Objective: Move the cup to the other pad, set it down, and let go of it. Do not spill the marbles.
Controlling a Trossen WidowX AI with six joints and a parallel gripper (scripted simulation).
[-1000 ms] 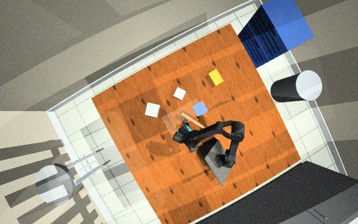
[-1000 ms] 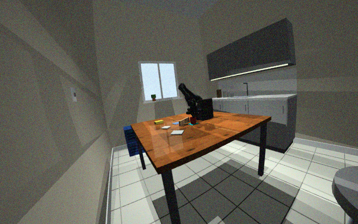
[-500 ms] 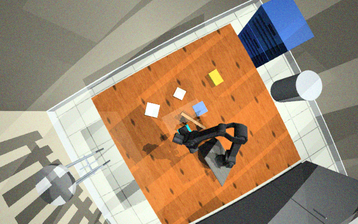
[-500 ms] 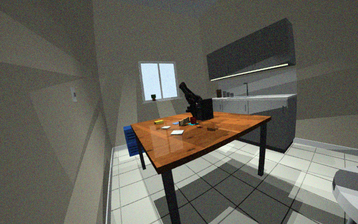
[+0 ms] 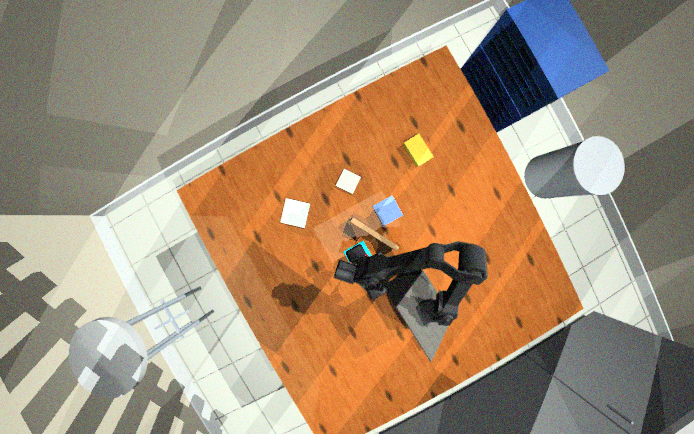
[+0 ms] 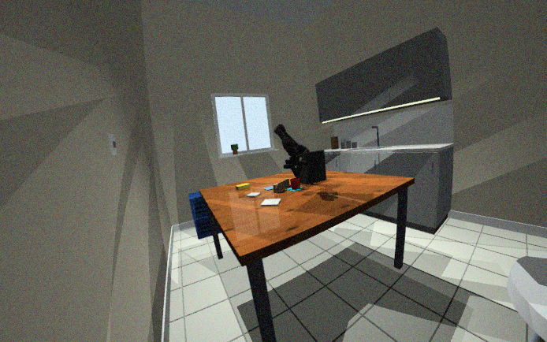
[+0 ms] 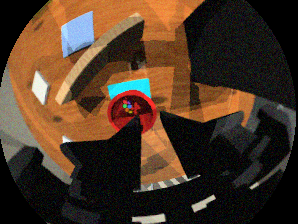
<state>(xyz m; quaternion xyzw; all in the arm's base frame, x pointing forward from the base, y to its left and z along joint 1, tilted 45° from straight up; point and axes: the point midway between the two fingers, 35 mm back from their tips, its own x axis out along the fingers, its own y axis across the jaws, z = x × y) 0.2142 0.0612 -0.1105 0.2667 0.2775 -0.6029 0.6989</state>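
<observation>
Right now my gripper tip is 30 mm short of the red cup and 50 mm above it. From my gripper tip the other things lie so: light blue pad (150 mm ahead, 180 mm to the right, 100 mm below); wooden block (90 mm ahead, 90 mm to the right, 70 mm below); cyan pad (30 mm ahead, 100 mm below).
</observation>
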